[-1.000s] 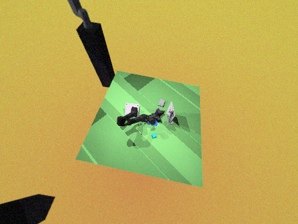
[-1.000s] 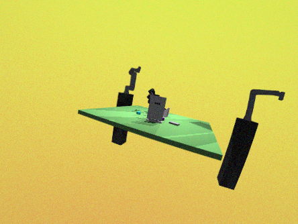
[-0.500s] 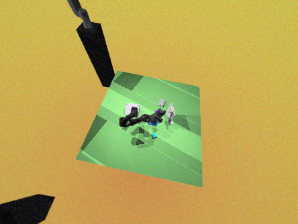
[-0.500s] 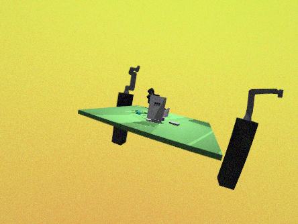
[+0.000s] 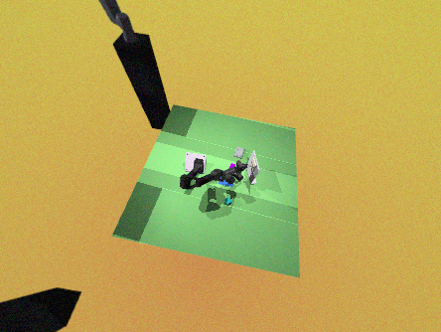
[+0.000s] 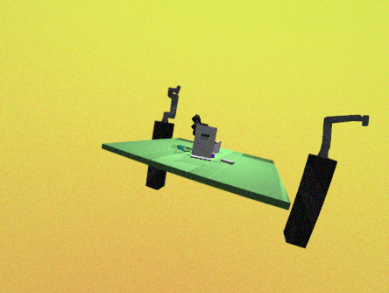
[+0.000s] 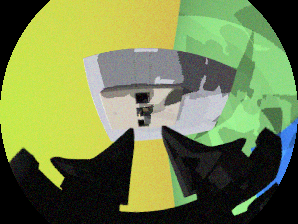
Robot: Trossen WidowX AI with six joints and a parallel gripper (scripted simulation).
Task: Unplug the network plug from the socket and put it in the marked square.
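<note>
Right now my gripper tip is 7 cm above the grey upright panel, 5 cm short of it and 2 cm to the right of it. Also, from my gripper tip: grey square patch: 22 cm to the left, 18 cm below, 6 cm behind; then purple cube: 17 cm below, 10 cm behind, 6 cm to the left; then cyan cube: 24 cm to the right, 17 cm below, 10 cm behind.
</note>
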